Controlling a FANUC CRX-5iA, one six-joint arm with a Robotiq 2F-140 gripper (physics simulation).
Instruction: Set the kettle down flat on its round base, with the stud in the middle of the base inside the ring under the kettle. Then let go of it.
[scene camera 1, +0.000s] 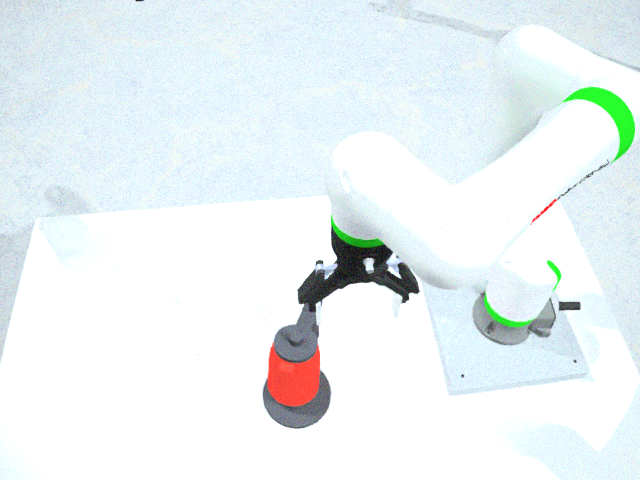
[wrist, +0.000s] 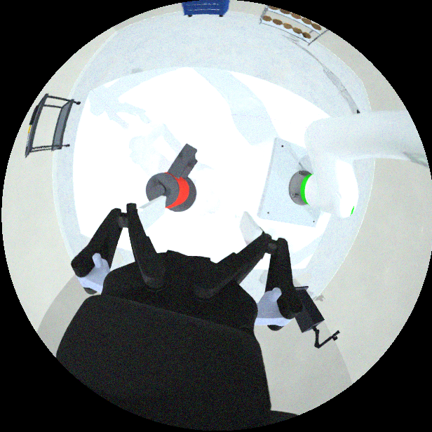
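The red kettle (scene camera 1: 293, 379) (wrist: 182, 192) with a dark grey lid and handle stands upright on its dark round base (scene camera 1: 297, 417) (wrist: 192, 200). The base shows all around the kettle's foot at the front and sides in the scene view, and the kettle looks level. The stud and the ring are hidden under the kettle. My gripper (scene camera 1: 357, 321) (wrist: 202, 211) is open and empty. It is above and to the right of the kettle in the scene view, behind the lid. In the wrist view, the left fingertip overlaps the lid's edge; contact cannot be told.
The white table (scene camera 1: 155, 361) carries the kettle and the arm's grey mounting plate (scene camera 1: 509, 374) (wrist: 280, 205), to the right of the kettle. The handle sticks out toward the back, near the left finger in the scene view. A dark cart (wrist: 62, 125) and a blue container (wrist: 205, 7) stand beyond the table.
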